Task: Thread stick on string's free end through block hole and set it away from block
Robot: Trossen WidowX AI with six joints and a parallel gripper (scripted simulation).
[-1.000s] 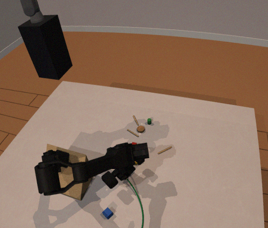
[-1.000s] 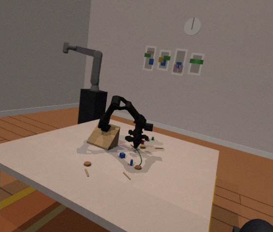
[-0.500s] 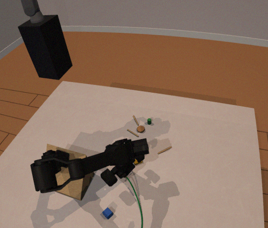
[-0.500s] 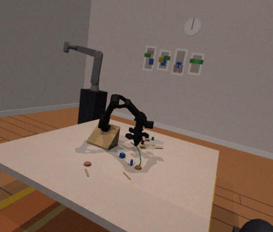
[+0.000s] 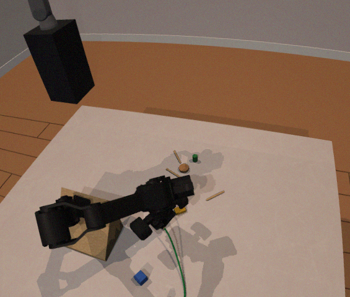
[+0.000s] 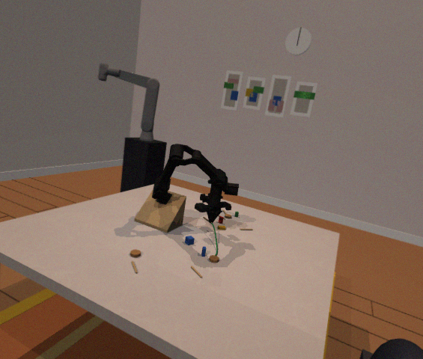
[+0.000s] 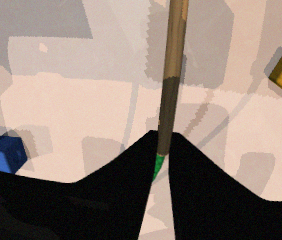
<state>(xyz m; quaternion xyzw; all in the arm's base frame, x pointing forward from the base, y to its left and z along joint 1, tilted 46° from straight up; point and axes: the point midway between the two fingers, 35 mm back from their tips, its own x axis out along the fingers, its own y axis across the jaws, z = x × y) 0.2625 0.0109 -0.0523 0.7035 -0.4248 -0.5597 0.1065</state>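
My gripper tip is now 1 cm to the right of the thin wooden stick and 1 cm past it. The rest, counted from my gripper tip: yellow block 10 cm to the left, 5 cm below, 2 cm ahead; red block 18 cm to the left, 4 cm below, 2 cm behind; blue cube 17 cm to the right, 4 cm below, 2 cm behind.
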